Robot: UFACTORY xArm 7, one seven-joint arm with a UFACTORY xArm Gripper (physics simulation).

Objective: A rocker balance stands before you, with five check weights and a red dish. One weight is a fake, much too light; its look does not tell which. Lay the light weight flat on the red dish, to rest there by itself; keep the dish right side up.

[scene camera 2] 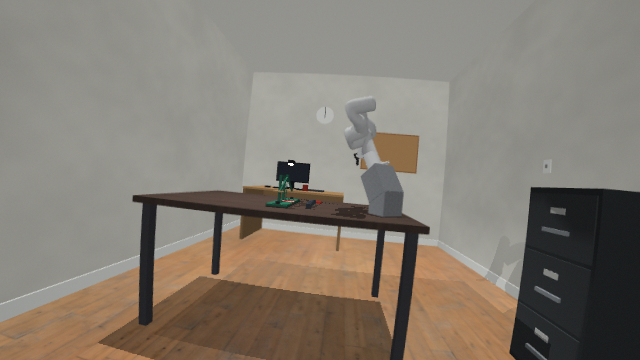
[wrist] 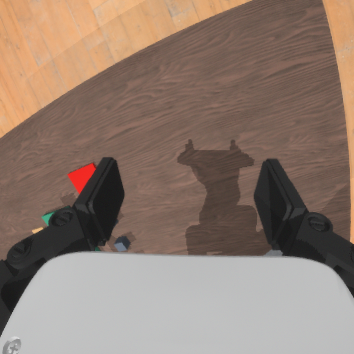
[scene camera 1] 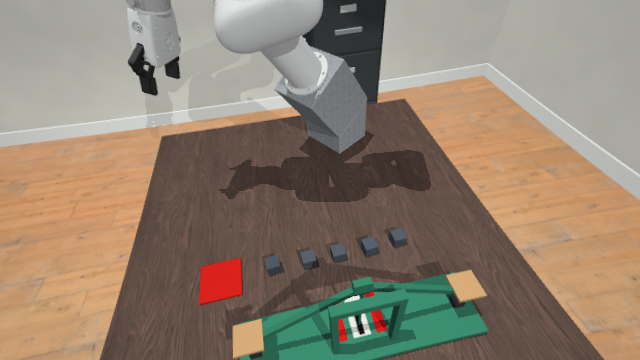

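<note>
Several dark grey check weights stand apart in a slanting row on the table and look alike. One weight shows in the wrist view. The flat red dish lies left of the row in scene camera 1. The green rocker balance has two bare tan pans; its black pointer shows against white, between red marks. My gripper is open and empty, high above the table, well away from the weights.
The arm's grey base stands at the table's far end in scene camera 1. A dark filing cabinet is behind it. A desk with a monitor stands beyond the table in scene camera 2.
</note>
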